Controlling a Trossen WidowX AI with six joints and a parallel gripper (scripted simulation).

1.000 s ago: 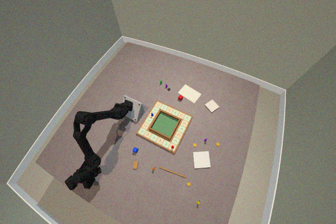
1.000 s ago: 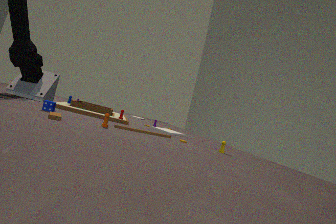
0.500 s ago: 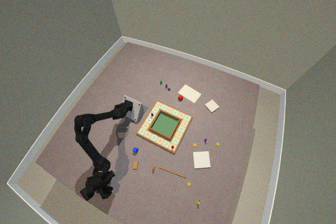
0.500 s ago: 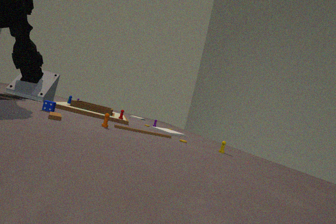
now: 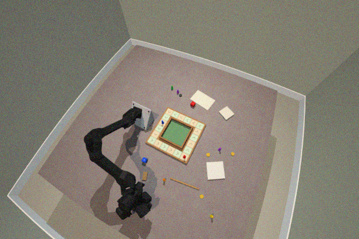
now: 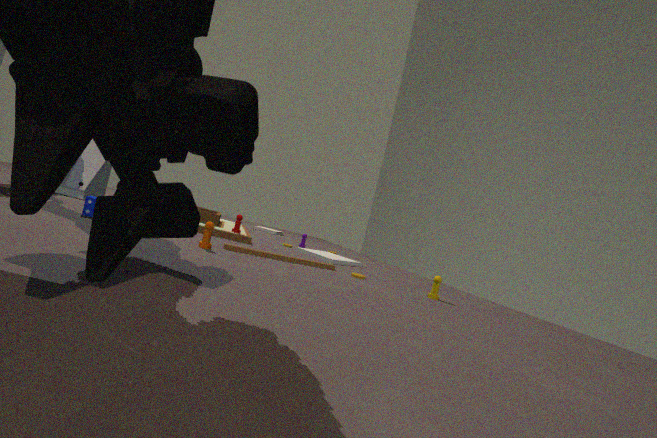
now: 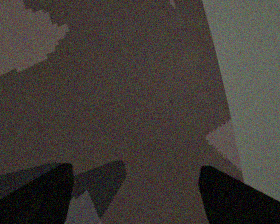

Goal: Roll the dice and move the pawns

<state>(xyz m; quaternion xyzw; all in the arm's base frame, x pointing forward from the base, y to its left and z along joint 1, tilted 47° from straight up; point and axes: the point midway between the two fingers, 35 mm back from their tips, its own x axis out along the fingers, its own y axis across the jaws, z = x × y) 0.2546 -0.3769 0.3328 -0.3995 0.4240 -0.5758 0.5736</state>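
Now: gripper tip 270 mm to the right of the wooden stick, 180 mm short of it and 20 mm above it. Also, from my gripper tip: orange pawn (240 mm to the left, 70 mm ahead, 10 mm below); then small wooden block (210 mm to the left, 40 mm behind, 20 mm below); then yellow pawn (390 mm ahead, 160 mm to the left, 10 mm below).
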